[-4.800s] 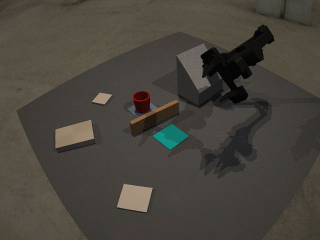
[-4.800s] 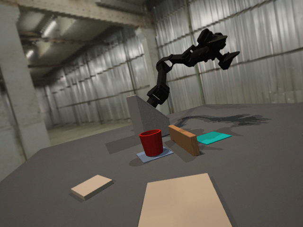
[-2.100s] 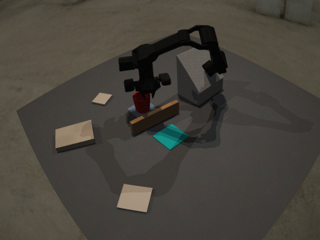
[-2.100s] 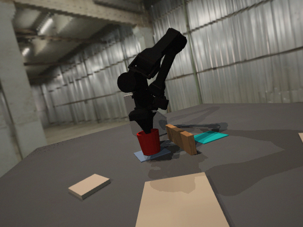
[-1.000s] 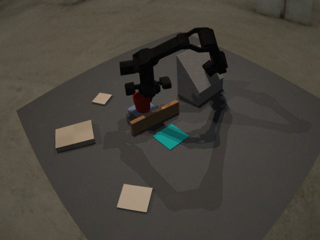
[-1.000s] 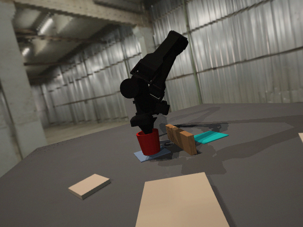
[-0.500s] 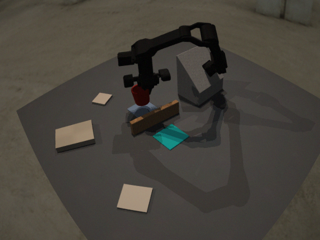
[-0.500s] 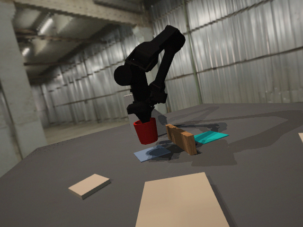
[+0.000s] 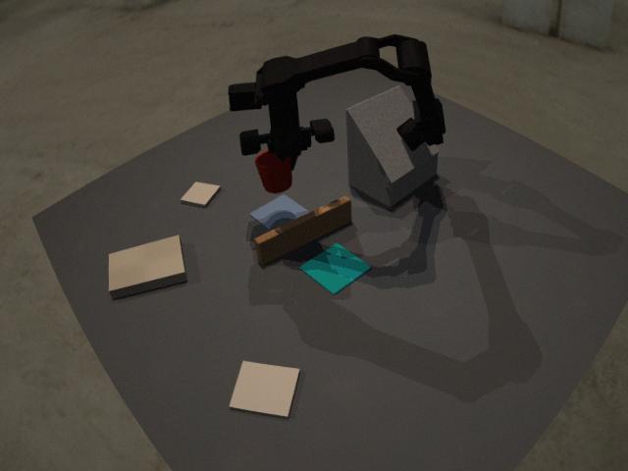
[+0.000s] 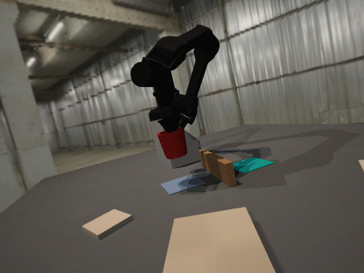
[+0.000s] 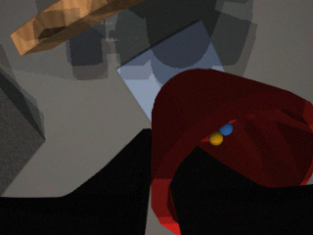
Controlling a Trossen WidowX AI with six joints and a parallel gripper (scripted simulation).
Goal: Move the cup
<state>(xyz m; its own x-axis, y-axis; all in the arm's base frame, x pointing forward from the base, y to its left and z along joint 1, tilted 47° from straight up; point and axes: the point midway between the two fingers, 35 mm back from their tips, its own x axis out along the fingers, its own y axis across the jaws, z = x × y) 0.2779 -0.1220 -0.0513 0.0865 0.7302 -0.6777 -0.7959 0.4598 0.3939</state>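
My gripper tip is 20 mm to the left of the red cup and 20 mm short of it. Also, from my gripper tip: pale blue pad: 120 mm below, 20 mm to the right, 20 mm ahead; wooden bar: 100 mm below, 80 mm to the left, 50 mm ahead; teal pad: 180 mm to the left, 120 mm below, 70 mm ahead.
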